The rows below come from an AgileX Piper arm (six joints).
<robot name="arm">
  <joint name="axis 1" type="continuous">
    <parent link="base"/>
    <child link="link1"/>
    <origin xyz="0 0 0.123" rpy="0 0 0"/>
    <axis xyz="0 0 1"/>
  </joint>
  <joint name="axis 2" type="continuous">
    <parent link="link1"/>
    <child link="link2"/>
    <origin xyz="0 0 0" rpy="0 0 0"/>
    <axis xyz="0 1 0"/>
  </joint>
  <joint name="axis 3" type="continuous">
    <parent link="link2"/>
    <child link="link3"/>
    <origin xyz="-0.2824 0 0.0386" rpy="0 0 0"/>
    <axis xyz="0 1 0"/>
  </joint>
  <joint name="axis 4" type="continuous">
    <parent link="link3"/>
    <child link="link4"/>
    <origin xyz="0.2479 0 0.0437" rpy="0 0 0"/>
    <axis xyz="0.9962 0 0.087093"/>
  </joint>
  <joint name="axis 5" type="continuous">
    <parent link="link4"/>
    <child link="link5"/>
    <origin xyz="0 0 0" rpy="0 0 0"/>
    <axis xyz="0 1 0"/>
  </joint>
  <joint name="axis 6" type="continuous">
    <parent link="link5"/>
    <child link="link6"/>
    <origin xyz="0.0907 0 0.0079" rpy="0 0 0"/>
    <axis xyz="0.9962 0 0.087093"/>
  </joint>
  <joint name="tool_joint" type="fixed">
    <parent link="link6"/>
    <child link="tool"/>
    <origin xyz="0 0 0" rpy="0 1.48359 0"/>
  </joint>
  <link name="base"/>
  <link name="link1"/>
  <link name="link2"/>
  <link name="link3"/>
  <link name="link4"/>
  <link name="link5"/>
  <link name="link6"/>
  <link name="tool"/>
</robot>
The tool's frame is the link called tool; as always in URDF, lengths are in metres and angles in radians. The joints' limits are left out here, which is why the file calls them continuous.
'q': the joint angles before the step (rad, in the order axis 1, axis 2, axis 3, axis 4, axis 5, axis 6). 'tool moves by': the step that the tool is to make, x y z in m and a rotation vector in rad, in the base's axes. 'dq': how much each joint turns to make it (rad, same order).
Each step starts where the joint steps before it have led.
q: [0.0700, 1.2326, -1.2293, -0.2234, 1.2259, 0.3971]
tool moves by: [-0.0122, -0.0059, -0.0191, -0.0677, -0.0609, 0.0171]
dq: [-0.0003, -0.0716, 0.1441, -0.0767, -0.1295, 0.0143]
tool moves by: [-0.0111, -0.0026, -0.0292, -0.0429, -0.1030, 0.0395]
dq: [0.0002, -0.0768, 0.1897, -0.0754, -0.2129, 0.0424]
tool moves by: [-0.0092, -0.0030, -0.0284, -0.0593, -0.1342, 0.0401]
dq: [-0.0002, -0.0635, 0.1860, -0.1647, -0.2392, 0.1237]
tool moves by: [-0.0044, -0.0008, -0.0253, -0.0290, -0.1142, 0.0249]
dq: [0.0004, -0.0205, 0.1468, -0.2725, -0.1955, 0.2674]
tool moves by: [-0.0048, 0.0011, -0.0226, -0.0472, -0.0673, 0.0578]
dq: [0.0001, -0.0001, 0.1197, -0.4164, -0.1254, 0.3717]
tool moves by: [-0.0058, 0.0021, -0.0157, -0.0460, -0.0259, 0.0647]
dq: [-0.0007, 0.0001, 0.0811, -0.3927, -0.0491, 0.3335]
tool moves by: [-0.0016, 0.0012, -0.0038, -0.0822, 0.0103, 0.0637]
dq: [0.0009, 0.0000, 0.0203, -0.1215, -0.0093, 0.0200]
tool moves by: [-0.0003, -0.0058, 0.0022, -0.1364, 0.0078, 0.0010]
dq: [-0.0001, 0.0002, 0.0002, -0.0181, 0.0682, -0.1009]
